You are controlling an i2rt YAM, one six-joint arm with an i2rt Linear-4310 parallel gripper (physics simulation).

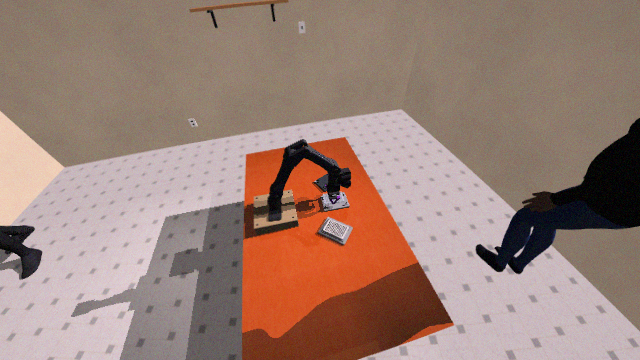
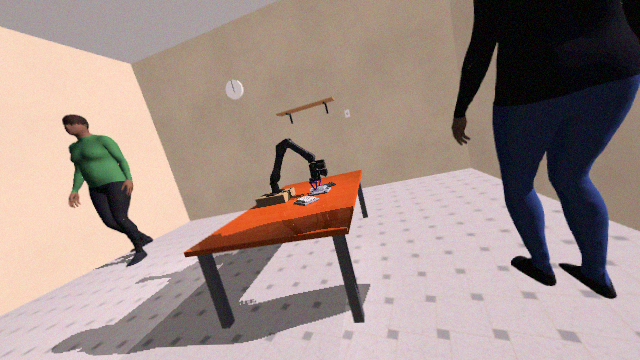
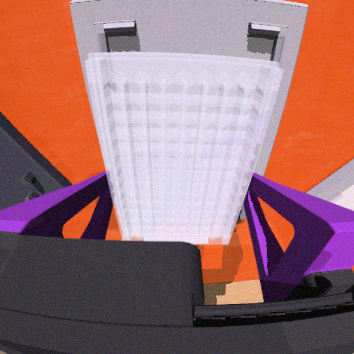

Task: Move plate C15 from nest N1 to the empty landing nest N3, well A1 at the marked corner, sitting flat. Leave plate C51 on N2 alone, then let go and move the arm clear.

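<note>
My gripper [image 1: 334, 196] [image 2: 316, 183] [image 3: 178, 177] is shut on plate C15 [image 3: 182, 133] [image 2: 320, 189], a clear, pale well plate held by its long sides between the purple fingers. It hangs low over the light grey nest N3 [image 3: 189, 35] [image 1: 341, 205], whose two far tabs show beyond the plate's end. I cannot tell whether the plate touches the nest. The dark nest N1 [image 3: 17, 165] [image 1: 322, 182] [image 2: 331, 183] lies bare to the left. Plate C51 [image 1: 335, 229] [image 2: 306, 200] sits on nest N2 [image 3: 333, 184] to the right.
The arm's wooden base block [image 1: 286, 214] [image 2: 273, 198] stands on the orange table [image 1: 313, 286] [image 2: 277, 223]. A person in black and blue [image 1: 581, 201] [image 2: 559, 134] stands close by the table's right side. A person in green [image 2: 98, 165] is at the left wall.
</note>
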